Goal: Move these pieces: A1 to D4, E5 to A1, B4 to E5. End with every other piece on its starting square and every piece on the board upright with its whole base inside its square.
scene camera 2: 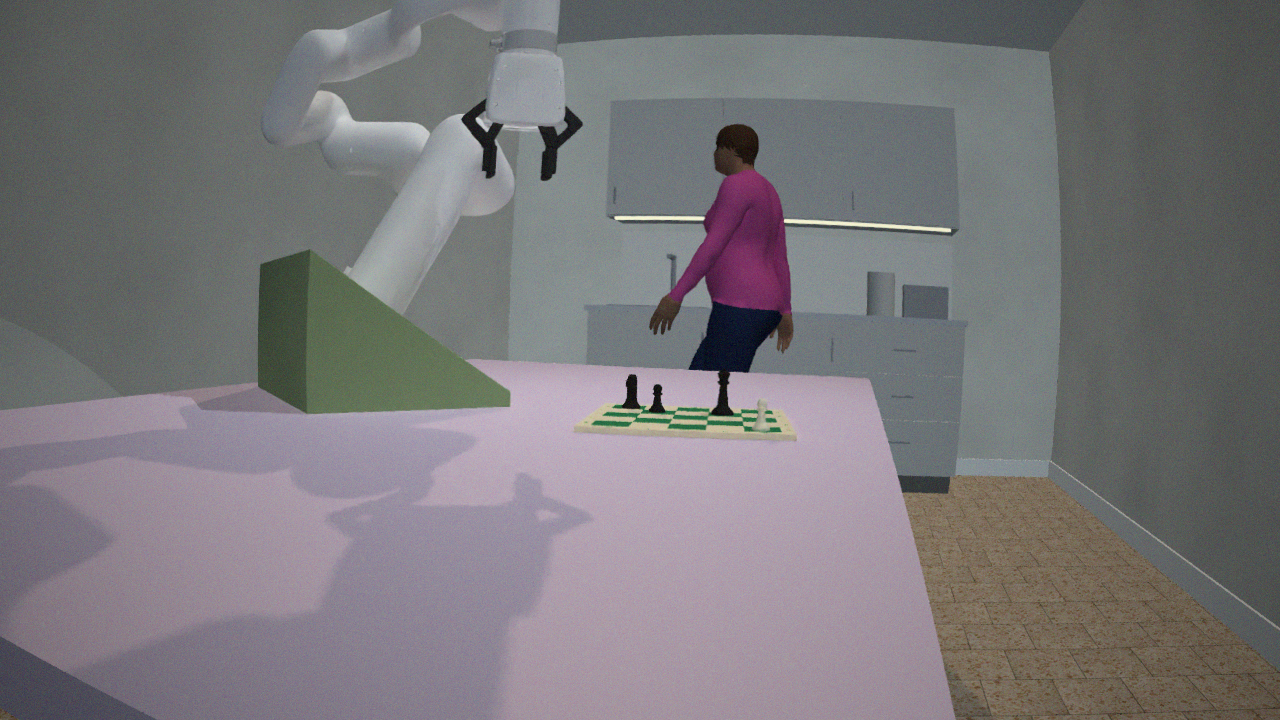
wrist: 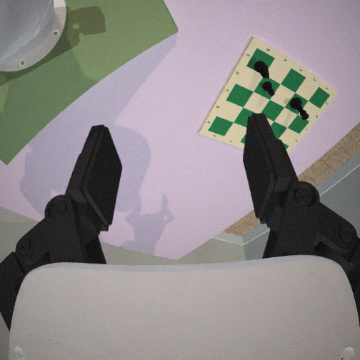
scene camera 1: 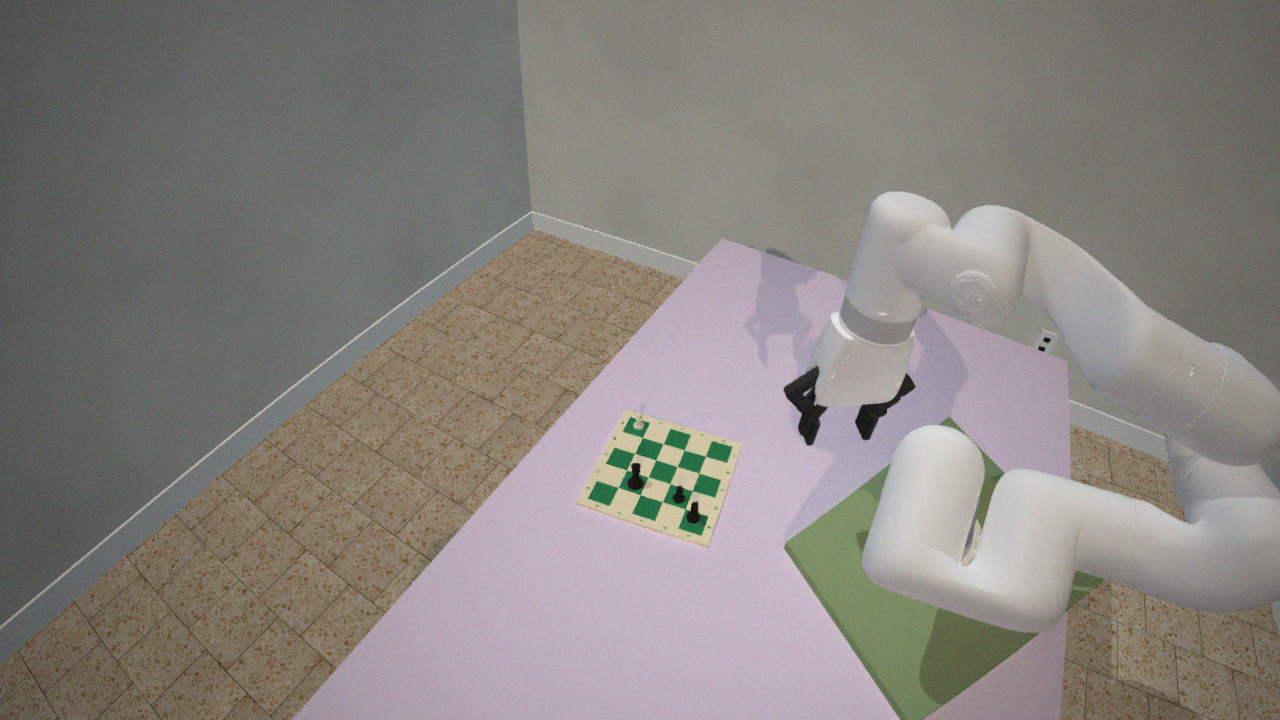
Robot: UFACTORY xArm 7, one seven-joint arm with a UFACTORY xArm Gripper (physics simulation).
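Frame: origin at the arm's base, x left, y back, z up, level; millimetres.
Where they show: gripper, fingertip midpoint: [scene camera 2: 518, 178] [scene camera 1: 834, 434]; arm's base at its link origin: [scene camera 2: 364, 313].
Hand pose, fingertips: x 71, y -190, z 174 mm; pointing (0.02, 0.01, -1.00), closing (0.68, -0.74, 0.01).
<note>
Each offset is from my fingertips to the top centre of the thing. Level surfaces: height alone.
My gripper [scene camera 1: 837, 438] [scene camera 2: 519, 176] [wrist: 178, 139] is open and empty, high above the table and off to the side of the chessboard @[dx -12, dy -238, dz -278 mm] [scene camera 1: 587, 502] [scene camera 2: 680, 435] [wrist: 203, 131]. A small white piece @[dx -69, dy -331, dz -246 mm] [scene camera 1: 638, 424] [scene camera 2: 761, 417] stands upright on A1; it does not show in the wrist view. A short black pawn @[dx +17, dy -188, dz -246 mm] [scene camera 1: 679, 495] [scene camera 2: 657, 399] [wrist: 268, 88] stands on D4. A thicker black piece @[dx +34, dy -148, dz -238 mm] [scene camera 1: 693, 513] [scene camera 2: 631, 392] [wrist: 260, 67] stands upright on E5. A tall black piece @[dx +36, dy -260, dz -225 mm] [scene camera 1: 635, 477] [scene camera 2: 723, 394] [wrist: 296, 102] stands on D2. No piece shows on B4.
A green wedge [scene camera 1: 859, 608] [scene camera 2: 375, 367] [wrist: 135, 30] lies beside the board on the pink table @[dz -284 mm] [scene camera 1: 519, 626] [scene camera 2: 716, 573] [wrist: 200, 200], around the arm's base. A person in a pink top [scene camera 2: 747, 241] stands beyond the table, before grey kitchen cupboards [scene camera 2: 850, 161].
</note>
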